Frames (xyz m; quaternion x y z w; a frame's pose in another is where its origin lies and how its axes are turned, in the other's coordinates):
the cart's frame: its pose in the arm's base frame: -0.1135 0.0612 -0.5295 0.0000 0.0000 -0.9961 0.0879
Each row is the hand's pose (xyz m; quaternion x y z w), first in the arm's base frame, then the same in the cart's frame.
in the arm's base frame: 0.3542 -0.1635 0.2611 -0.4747 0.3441 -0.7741 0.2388
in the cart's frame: -0.4211 0.3031 0.7906 -0.3845 -0.4426 0.1698 0.7921
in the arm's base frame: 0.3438 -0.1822 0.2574 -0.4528 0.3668 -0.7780 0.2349
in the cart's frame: -0.4076 0.3197 0.7869 -0.4052 -0.4188 0.1656 0.7956
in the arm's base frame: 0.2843 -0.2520 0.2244 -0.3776 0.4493 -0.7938 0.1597
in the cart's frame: -0.3368 0.3780 0.7539 -0.4807 -0.3366 0.0893 0.8047
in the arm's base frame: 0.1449 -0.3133 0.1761 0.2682 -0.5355 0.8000 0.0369
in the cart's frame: -0.1888 0.4140 0.7056 -0.5570 -0.2201 -0.1071 0.7936
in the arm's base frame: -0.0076 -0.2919 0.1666 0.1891 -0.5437 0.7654 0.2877
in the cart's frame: -0.0424 0.3662 0.6961 -0.5582 -0.1406 -0.3539 0.7372
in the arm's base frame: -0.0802 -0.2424 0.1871 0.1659 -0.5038 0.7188 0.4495
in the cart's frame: 0.0204 0.3047 0.7166 -0.5164 -0.1210 -0.5109 0.6765
